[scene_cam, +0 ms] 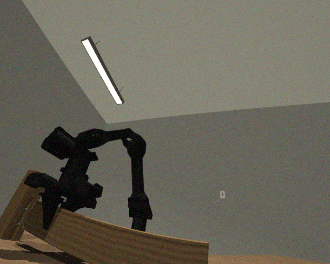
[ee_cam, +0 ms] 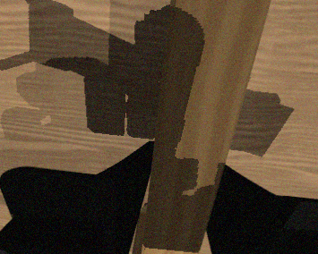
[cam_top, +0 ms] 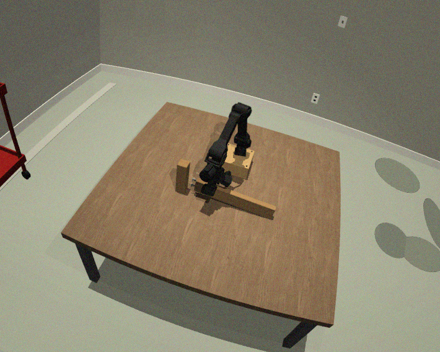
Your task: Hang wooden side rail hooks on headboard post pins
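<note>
Now: gripper tip 30 mm past the headboard post, 150 mm to the left of it and 40 mm below it.
</note>
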